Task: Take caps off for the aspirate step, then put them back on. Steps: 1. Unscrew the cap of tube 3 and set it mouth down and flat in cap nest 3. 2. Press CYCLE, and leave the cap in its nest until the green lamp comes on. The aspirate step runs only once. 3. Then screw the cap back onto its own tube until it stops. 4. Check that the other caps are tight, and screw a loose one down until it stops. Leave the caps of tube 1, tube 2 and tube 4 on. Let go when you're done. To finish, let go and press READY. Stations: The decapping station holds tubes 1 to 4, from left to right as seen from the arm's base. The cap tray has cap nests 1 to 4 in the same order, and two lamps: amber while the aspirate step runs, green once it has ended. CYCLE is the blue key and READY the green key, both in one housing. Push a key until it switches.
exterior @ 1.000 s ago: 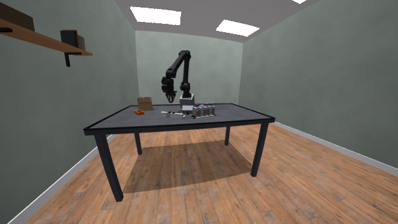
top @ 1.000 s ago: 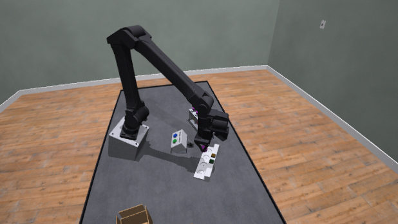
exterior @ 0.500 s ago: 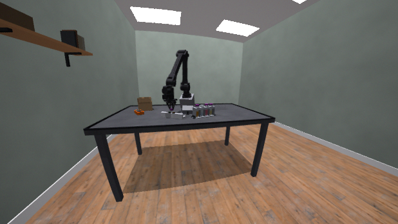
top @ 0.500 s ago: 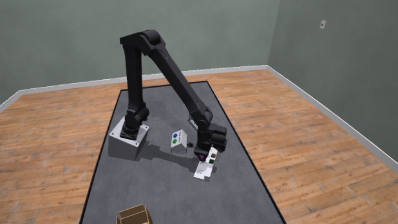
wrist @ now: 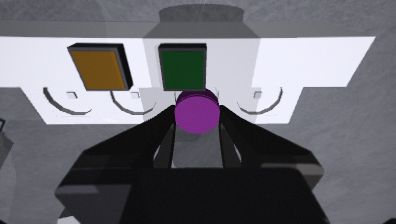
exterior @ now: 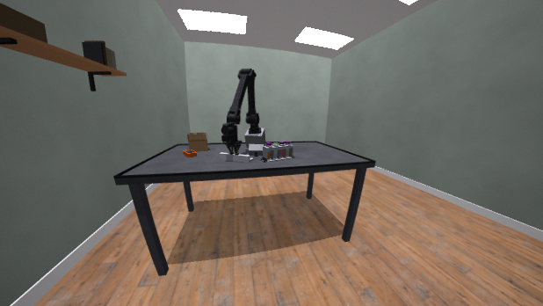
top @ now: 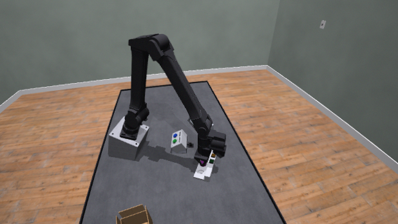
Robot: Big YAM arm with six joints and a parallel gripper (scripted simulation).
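My gripper is now 1 cm above the cap. The rest, counted from my hand: blue key 18 cm to the left, 15 cm behind, 3 cm above; key housing 16 cm to the left, 13 cm behind, 2 cm above; green key 15 cm behind, 14 cm to the left, 3 cm above.
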